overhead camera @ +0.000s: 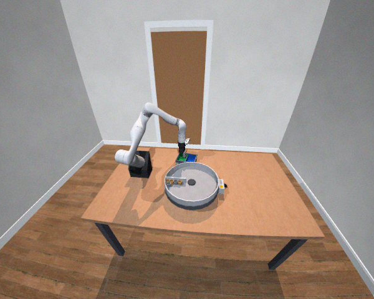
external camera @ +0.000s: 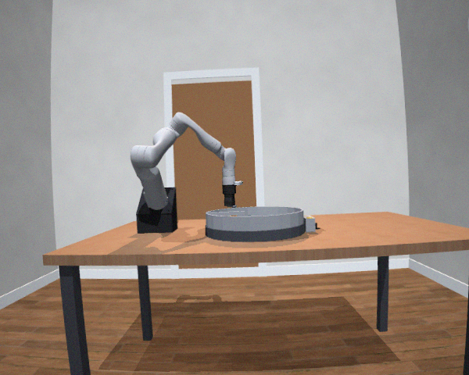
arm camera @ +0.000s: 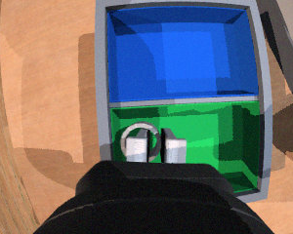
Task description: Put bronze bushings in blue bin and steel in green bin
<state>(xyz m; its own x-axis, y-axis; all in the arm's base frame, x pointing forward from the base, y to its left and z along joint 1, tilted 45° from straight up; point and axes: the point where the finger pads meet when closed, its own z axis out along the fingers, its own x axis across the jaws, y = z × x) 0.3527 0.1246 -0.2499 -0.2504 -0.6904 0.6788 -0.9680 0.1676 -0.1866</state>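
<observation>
Now: the blue bin 30 mm ahead of my hand, 30 mm to the right of it and 20 mm below it. From my hand the other things lie so: grey turntable (100 mm ahead, 370 mm to the right, 10 mm above).
</observation>
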